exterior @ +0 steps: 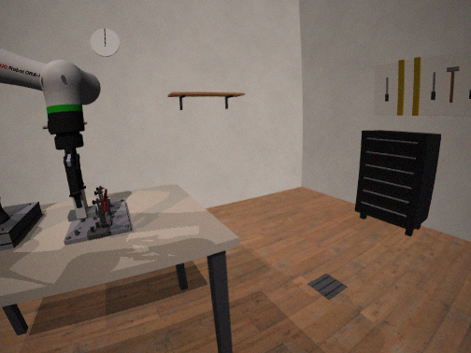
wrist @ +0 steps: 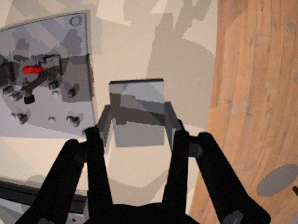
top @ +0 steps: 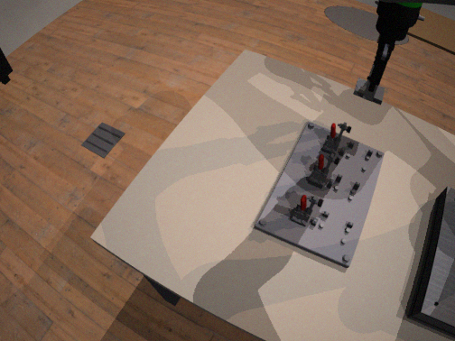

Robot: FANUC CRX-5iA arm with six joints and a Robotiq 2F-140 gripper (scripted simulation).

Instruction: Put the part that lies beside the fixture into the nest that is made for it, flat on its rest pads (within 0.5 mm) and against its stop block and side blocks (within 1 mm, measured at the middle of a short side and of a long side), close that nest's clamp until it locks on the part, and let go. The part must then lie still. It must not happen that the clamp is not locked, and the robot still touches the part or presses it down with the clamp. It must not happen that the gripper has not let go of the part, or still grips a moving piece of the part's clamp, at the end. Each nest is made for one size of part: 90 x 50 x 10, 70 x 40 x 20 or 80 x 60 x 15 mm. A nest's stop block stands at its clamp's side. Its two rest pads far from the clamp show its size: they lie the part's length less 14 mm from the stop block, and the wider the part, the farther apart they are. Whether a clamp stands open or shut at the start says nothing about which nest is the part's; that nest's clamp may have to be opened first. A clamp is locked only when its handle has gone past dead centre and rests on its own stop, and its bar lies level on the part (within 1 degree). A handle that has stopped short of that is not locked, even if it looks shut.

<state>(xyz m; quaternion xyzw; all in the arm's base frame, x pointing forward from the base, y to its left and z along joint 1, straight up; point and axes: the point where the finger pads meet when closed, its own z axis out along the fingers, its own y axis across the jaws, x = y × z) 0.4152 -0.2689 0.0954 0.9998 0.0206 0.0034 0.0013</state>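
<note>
Now: hand 1 cm short of the grey fixture plate, 26 cm to the right of it and 15 cm above it. From my hand the other things lie so: part 3 cm below.
</note>
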